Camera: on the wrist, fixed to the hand. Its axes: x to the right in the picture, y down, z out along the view.
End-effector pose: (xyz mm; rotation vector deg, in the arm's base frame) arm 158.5 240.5 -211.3 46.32 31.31 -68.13
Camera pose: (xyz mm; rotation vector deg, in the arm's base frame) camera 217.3 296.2 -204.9 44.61 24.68 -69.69
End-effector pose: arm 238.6 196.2 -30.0 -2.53 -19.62 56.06
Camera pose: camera 187.8 221.8 -88.0 2.09 -24.00 57.93
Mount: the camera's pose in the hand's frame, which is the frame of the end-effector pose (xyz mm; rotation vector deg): -20.2 66.3 -42.4 2.14 -5.90 1.28
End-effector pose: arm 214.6 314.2 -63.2 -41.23 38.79 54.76
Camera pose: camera 139.2 297.0 -88.1 -35.91 35.06 56.80
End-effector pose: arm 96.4 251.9 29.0 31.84 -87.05 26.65
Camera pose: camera 89.8 331.4 13.4 34.38 -92.77 28.03
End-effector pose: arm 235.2 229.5 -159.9 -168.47 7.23 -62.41
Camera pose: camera 187.4 166.0 -142.9 -168.83 7.80 -52.99
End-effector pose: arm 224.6 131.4 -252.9 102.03 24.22 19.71
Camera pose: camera 194.6 144.1 -178.5 104.96 19.39 14.91
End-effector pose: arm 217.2 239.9 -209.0 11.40 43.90 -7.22
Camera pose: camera 186.4 314.8 -215.9 13.45 37.77 -7.36
